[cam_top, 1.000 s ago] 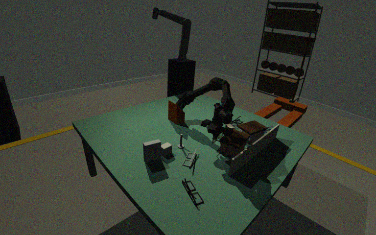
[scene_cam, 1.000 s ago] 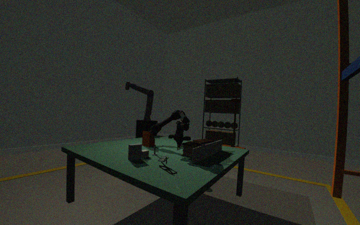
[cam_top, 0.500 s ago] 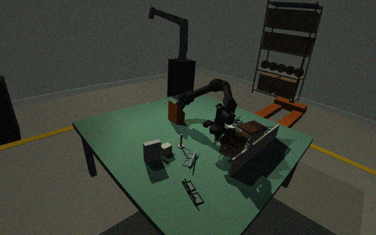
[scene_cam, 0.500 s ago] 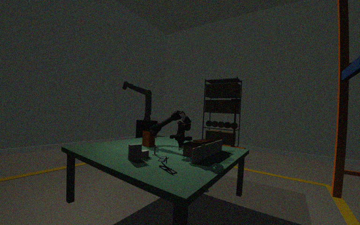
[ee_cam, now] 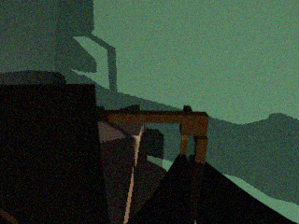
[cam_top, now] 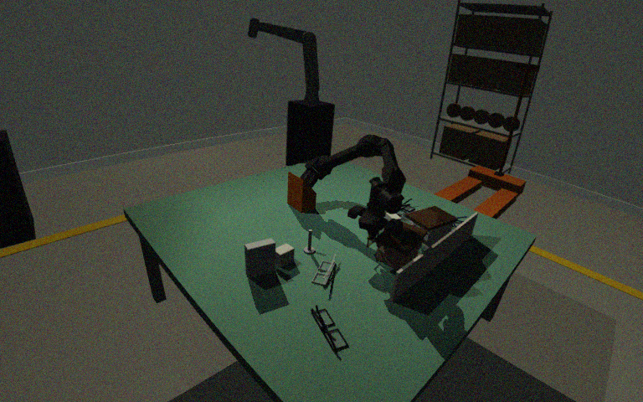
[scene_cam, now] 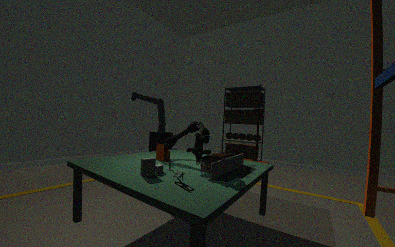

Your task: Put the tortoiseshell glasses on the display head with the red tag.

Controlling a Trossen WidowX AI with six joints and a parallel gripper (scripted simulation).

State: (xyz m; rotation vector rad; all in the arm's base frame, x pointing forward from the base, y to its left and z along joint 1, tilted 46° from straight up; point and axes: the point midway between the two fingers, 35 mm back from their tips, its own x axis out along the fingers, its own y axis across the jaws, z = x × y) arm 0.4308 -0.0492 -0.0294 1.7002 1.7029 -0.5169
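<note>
Right now my gripper tip is 6 cm short of the brown stepped display head, 5 cm to the right of it and 1 cm above it. The rest, counted from my gripper tip: white panel: 19 cm ahead, 16 cm to the left, 1 cm below; then small stand: 15 cm behind, 15 cm to the right, 4 cm below.
</note>
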